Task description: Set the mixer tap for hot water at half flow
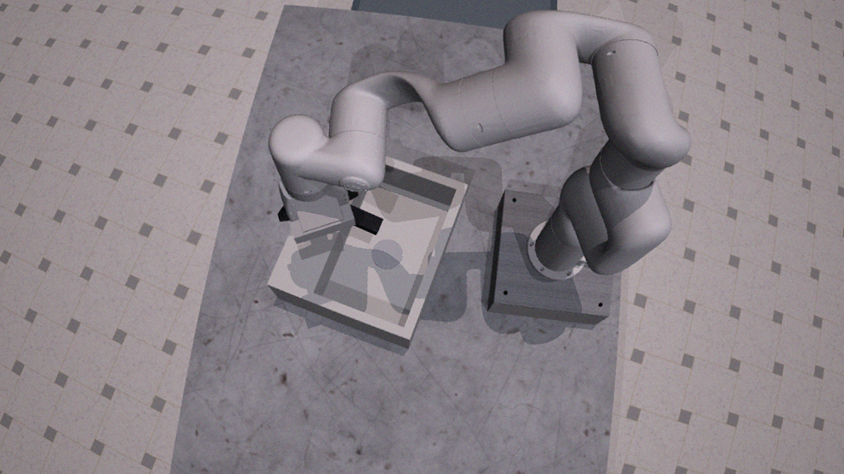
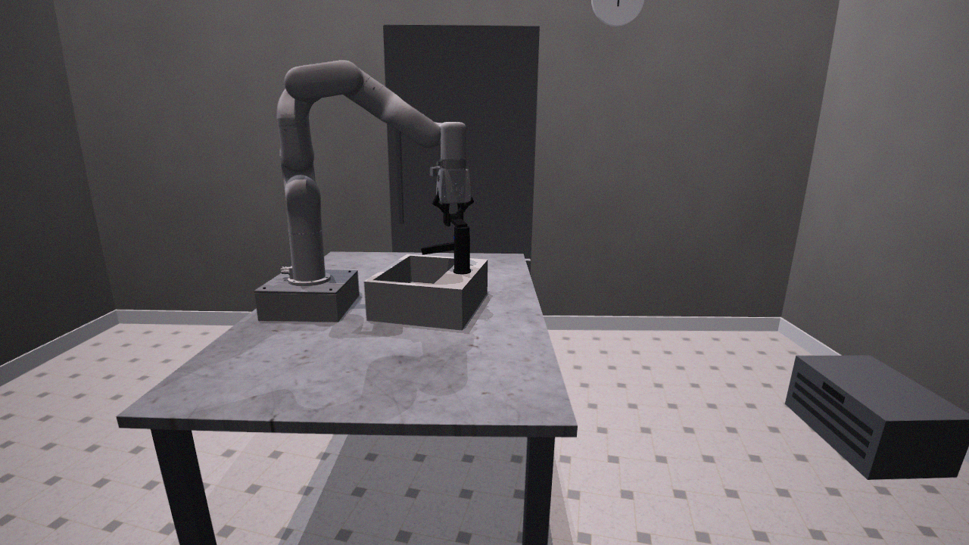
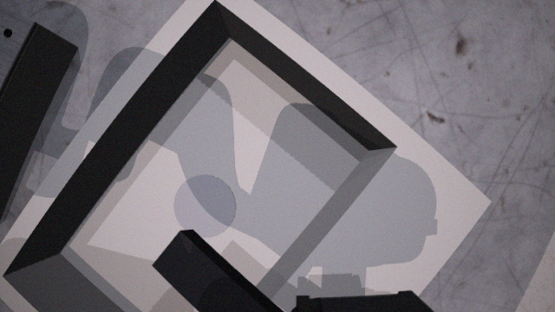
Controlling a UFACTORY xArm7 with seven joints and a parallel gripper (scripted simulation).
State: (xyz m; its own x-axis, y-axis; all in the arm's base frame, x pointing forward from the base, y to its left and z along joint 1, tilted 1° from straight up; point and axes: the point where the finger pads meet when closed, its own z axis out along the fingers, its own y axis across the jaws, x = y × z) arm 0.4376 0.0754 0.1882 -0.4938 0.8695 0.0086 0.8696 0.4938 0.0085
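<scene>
My gripper is now 20 mm to the left of the lever and 10 mm short of it. Also, from my hand: black mixer tap: 50 mm below, 40 mm to the right, 10 mm ahead; grey sink block: 240 mm below, 90 mm behind, 30 mm to the right.
</scene>
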